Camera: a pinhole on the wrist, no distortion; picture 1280 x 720 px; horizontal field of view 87.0 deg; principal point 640.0 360.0 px. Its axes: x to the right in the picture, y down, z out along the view. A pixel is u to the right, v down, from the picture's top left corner.
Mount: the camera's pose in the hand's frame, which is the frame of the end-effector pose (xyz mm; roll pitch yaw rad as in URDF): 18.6 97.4 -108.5 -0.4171 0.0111 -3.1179
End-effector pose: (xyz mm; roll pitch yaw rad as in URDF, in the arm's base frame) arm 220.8 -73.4 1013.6 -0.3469 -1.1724 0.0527
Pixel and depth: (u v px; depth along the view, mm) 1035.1 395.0 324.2
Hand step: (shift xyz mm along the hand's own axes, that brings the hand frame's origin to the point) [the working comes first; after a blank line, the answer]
In the camera's frame: 189.9 16.8 324.2

-171.0 -53.9 179.0
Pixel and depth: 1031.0 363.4 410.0
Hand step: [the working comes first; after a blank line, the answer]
In the camera's frame: 237.7 2.1 410.0

-219.2 -76.3 262.9
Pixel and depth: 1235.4 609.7 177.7
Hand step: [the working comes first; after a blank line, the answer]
In the camera's frame: 156.9 65.8 177.7

-136.6 -38.5 25.6
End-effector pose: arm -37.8 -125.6 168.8 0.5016 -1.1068 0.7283
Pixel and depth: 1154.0 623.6 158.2
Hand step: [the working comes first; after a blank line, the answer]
In the camera's frame: 120.6 61.8 158.2

-100.4 -26.1 9.7
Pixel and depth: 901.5 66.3 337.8
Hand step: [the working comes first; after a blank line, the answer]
In the camera's frame: 131.0 -147.1 337.8

-116.4 91.8 258.5
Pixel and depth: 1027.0 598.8 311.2
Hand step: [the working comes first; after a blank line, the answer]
In the camera's frame: 178.6 110.2 311.2

-157.2 -133.6 129.4
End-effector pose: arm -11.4 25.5 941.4 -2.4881 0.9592 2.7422
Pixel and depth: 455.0 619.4 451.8
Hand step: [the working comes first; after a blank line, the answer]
In the camera's frame: -123.9 173.8 451.8

146.8 -241.6 235.5
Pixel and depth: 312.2 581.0 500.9
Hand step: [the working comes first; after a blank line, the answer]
In the camera's frame: -243.5 164.1 500.9

266.0 -249.8 285.6
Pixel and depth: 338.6 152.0 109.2
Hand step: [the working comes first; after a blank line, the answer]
In the camera's frame: -48.8 -33.7 109.2

66.4 85.1 5.5
